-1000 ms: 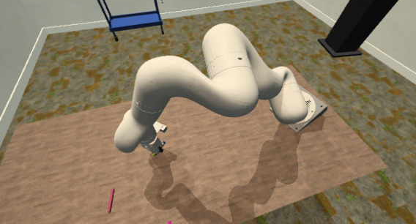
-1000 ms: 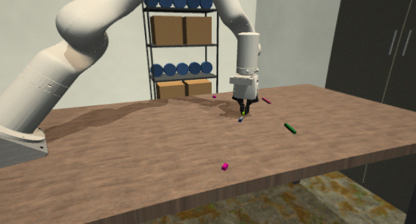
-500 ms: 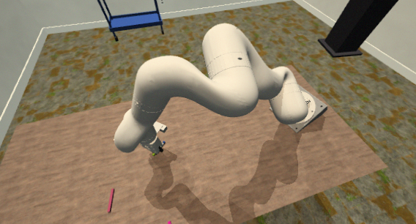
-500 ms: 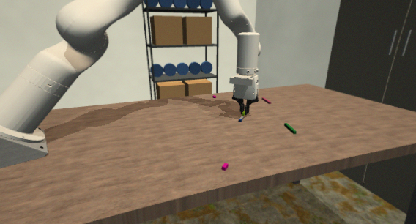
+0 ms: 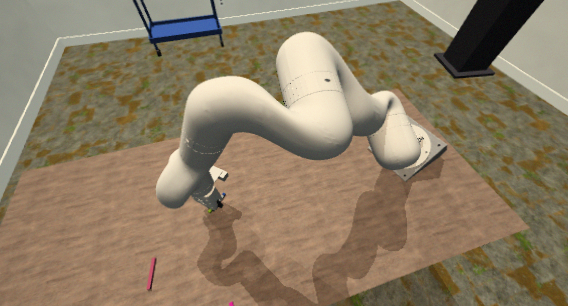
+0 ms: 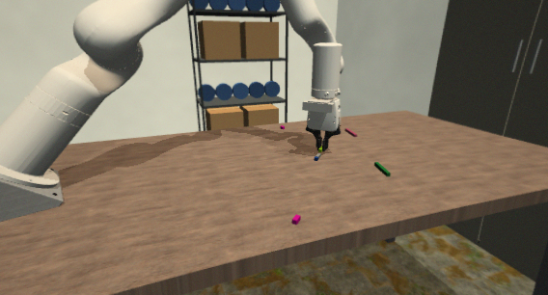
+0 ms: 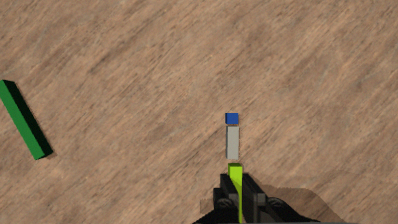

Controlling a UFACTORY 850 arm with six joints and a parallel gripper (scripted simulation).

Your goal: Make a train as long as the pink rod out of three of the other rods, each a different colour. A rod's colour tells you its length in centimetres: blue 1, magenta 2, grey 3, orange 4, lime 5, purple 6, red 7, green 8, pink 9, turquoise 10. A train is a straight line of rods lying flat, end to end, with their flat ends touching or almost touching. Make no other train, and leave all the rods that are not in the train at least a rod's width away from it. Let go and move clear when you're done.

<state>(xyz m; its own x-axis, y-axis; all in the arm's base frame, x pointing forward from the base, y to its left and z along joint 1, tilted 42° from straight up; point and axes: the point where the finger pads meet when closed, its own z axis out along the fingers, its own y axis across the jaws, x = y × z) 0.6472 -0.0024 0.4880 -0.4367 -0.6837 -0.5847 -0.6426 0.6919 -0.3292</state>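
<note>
Now: the grey rod 2 cm behind my hand, 3 cm to the right of it and 3 cm below it. The rest, counted from my hand: blue rod: 4 cm behind, 5 cm to the right, 3 cm below; lime rod: 2 cm below; green rod: 13 cm ahead, 16 cm to the right, 3 cm below.
</note>
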